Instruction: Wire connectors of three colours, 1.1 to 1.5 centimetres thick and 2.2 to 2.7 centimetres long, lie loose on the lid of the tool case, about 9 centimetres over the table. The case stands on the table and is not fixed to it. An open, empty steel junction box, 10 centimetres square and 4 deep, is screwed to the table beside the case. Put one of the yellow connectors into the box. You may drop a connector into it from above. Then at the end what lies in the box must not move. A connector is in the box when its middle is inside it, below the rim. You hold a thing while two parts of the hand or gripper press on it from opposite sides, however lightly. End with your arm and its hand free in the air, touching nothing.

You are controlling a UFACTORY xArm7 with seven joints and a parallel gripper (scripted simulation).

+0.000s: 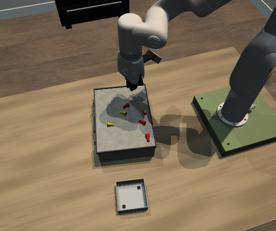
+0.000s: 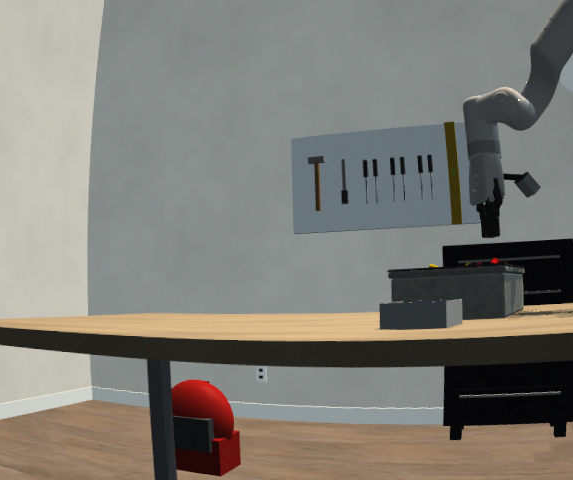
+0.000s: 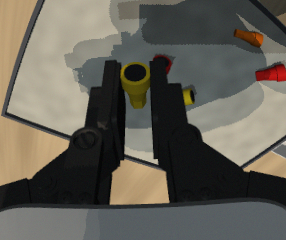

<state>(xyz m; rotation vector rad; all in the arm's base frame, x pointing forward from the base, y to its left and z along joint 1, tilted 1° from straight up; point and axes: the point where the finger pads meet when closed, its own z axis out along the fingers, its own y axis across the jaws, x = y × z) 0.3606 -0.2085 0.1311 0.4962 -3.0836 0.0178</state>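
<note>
Right now my hand is 150 mm short of the steel junction box, 350 mm to the right of it and 180 mm above it. From my hand the other things lie so: tool case (70 mm ahead, 60 mm to the left, 110 mm below); orange connector (10 mm behind, 90 mm to the left, 80 mm below).
</note>
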